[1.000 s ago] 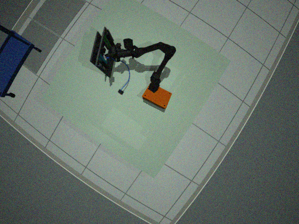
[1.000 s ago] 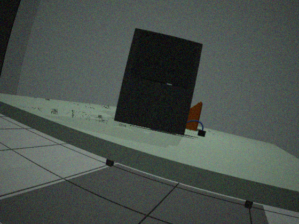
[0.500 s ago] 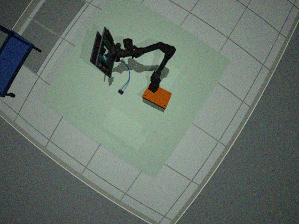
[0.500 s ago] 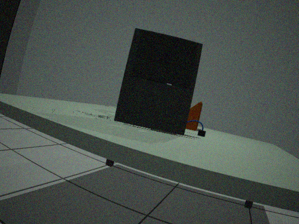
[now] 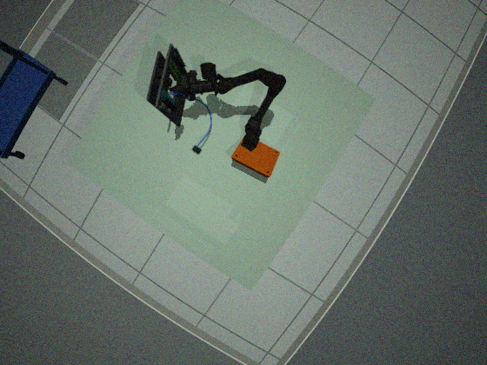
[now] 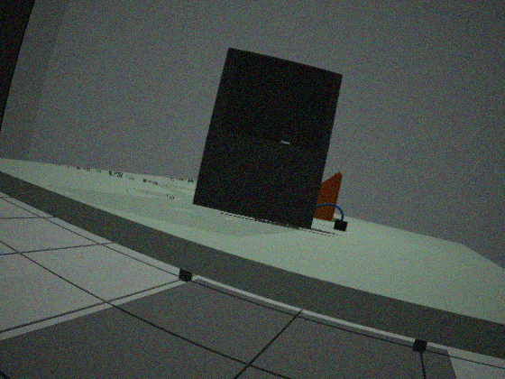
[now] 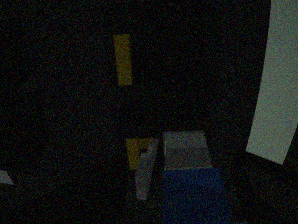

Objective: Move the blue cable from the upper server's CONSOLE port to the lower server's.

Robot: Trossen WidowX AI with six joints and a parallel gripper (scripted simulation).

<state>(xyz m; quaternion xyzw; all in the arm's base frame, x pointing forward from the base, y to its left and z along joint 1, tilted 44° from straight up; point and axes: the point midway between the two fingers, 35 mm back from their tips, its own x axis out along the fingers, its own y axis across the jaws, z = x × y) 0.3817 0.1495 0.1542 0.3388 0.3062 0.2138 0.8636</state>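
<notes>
The plug lies 10 mm above my gripper tip.
</notes>
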